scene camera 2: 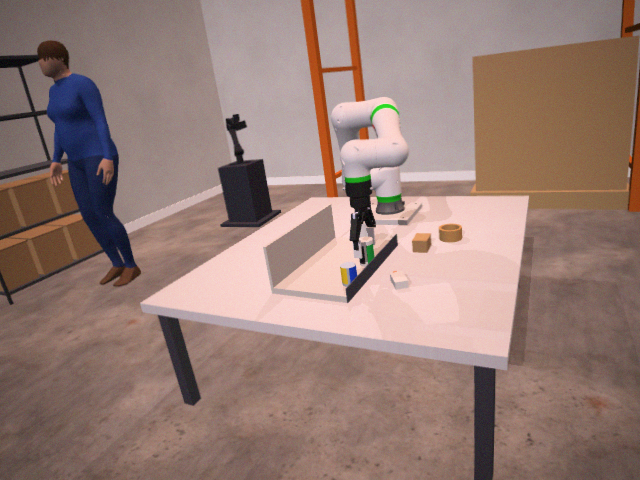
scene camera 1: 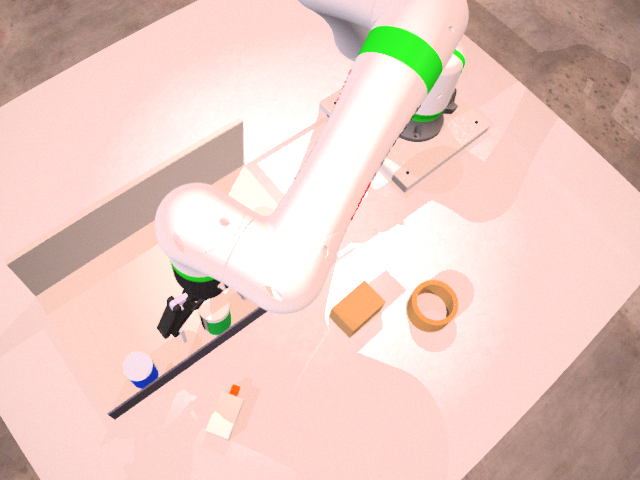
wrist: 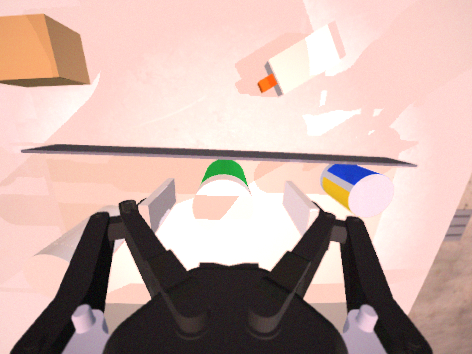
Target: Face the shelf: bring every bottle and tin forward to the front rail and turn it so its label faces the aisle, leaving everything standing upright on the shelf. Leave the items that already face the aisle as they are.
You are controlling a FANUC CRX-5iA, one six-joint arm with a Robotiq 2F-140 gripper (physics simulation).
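Where they show: gripper, fingertip midpoint: [scene camera 2: 365, 251] [scene camera 1: 211, 314] [wrist: 230, 191]; arm's base, link origin: [scene camera 2: 390, 210].
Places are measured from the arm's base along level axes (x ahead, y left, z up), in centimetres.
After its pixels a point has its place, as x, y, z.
Observation:
A green-and-white tin [scene camera 1: 219, 323] {67.6, 10.5, 7.2} [scene camera 2: 369, 251] {68.5, 9.8, 5.6} [wrist: 225, 172] {66.9, 10.7, 7.4} stands upright by the dark front rail [scene camera 1: 191, 360] {75.2, 10.6, 0.6} [scene camera 2: 373, 269] {70.0, 11.1, -1.0} [wrist: 150, 151] {57.0, 12.2, 1.1}, green side toward the rail. A blue-and-yellow tin [scene camera 1: 146, 378] {83.8, 9.4, 6.4} [scene camera 2: 348, 273] {86.2, 7.5, 4.8} [wrist: 352, 182] {81.4, 8.3, 6.2} stands upright near the rail's end, blue toward the rail and yellow away from it. My gripper [scene camera 1: 211, 316] {67.3, 7.7, 5.2} [scene camera 2: 363, 245] {67.3, 7.7, 5.2} [wrist: 230, 191] {67.3, 7.7, 5.2} is open and empty, pointing down, its fingers to either side of the green-and-white tin and a little behind it. A pale grey item [wrist: 75, 239] {50.0, 4.1, 8.1} shows partly behind one finger in the wrist view; its pose is unclear.
The shelf [scene camera 1: 103, 310] {81.8, -8.8, -0.2} [scene camera 2: 305, 283] {85.7, -9.7, -0.2} has a tall grey back panel [scene camera 1: 134, 206] {65.0, -18.0, 9.1} [scene camera 2: 299, 248] {69.8, -18.5, 6.7}. Outside the rail lie a white orange-capped container [scene camera 1: 225, 415] {77.2, 22.6, 0.2} [scene camera 2: 399, 280] {80.3, 23.4, 0.2} [wrist: 305, 60] {77.4, 22.4, 0.2}, an orange-brown block [scene camera 1: 356, 308] {45.3, 24.5, 2.4} [scene camera 2: 421, 242] {49.0, 25.2, 1.8} [wrist: 30, 50] {46.5, 24.1, 2.4} and a ring [scene camera 1: 415, 312] {37.2, 33.1, 2.3} [scene camera 2: 450, 236] {37.3, 35.0, 0.1}.

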